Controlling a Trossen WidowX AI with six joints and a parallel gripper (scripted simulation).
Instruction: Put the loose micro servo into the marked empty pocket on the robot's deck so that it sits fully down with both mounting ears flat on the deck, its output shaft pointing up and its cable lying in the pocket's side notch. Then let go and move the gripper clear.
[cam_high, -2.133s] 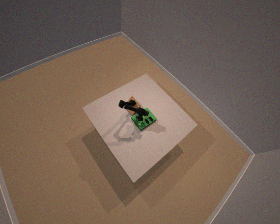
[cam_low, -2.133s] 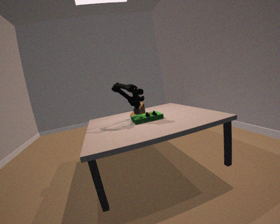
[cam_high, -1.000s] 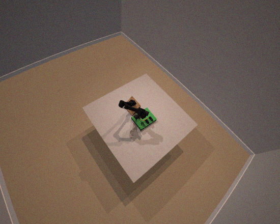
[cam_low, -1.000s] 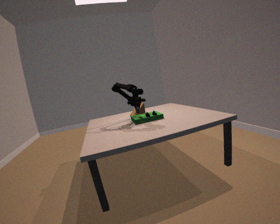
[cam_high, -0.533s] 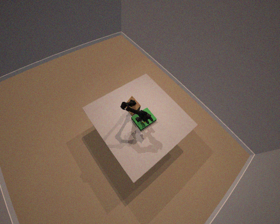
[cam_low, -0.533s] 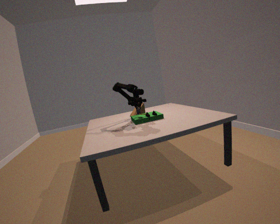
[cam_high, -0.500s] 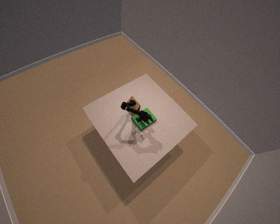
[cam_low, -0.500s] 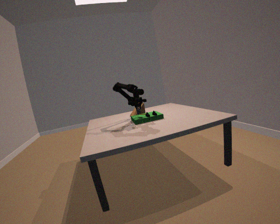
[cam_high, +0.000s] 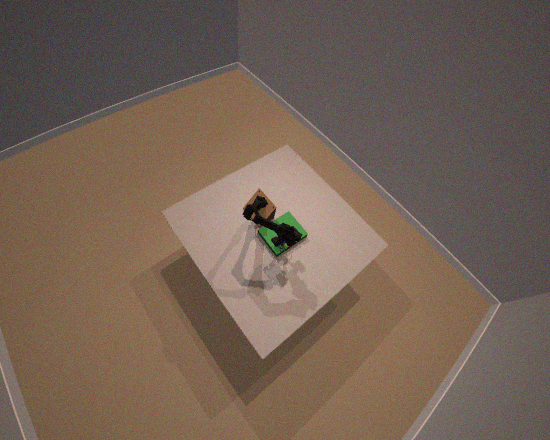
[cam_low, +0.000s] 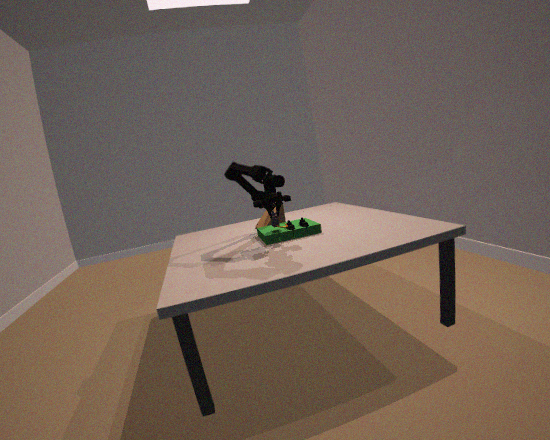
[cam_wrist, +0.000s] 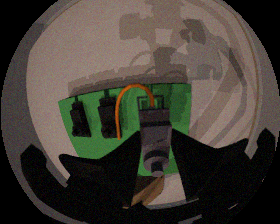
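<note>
The green deck is 12 cm behind my gripper tip, 6 cm to the left of it and 10 cm below it.
</note>
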